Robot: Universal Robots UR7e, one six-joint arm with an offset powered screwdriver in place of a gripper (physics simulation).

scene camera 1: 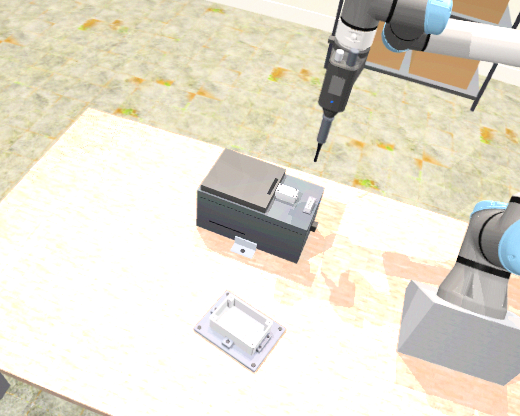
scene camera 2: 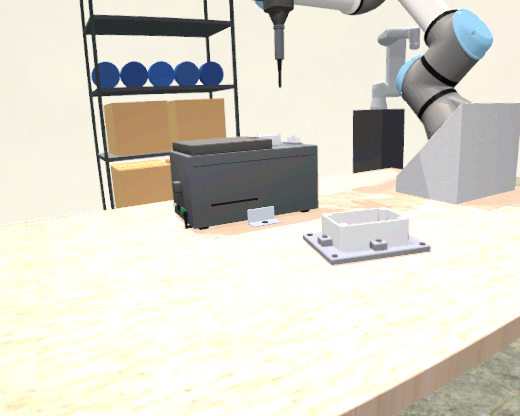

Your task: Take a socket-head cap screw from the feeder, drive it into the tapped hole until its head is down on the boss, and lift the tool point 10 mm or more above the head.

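My powered screwdriver (scene camera 1: 315,161) (scene camera 2: 280,86) points down, its thin black bit well above the feeder. It has no fingers. No screw can be made out at its tip, which is too small to judge. The dark box-shaped feeder (scene camera 1: 250,220) (scene camera 2: 250,182) stands on the table, with a brown-grey lid and small white parts on its top. No loose screw can be made out on it. The pale open housing (scene camera 1: 240,327) (scene camera 2: 367,234) sits on a grey base plate (scene camera 1: 205,329) (scene camera 2: 320,250). A small boss (scene camera 1: 227,342) (scene camera 2: 378,244) stands at its side; which hole is the tapped one cannot be told.
A small metal bracket (scene camera 1: 243,249) (scene camera 2: 262,218) stands at the feeder's front. The arm's grey wedge pedestal (scene camera 1: 455,335) (scene camera 2: 480,155) is at the right. Behind the table in scene camera 2 are a shelf rack (scene camera 2: 160,25) and a dark stand (scene camera 2: 367,142) with another arm.
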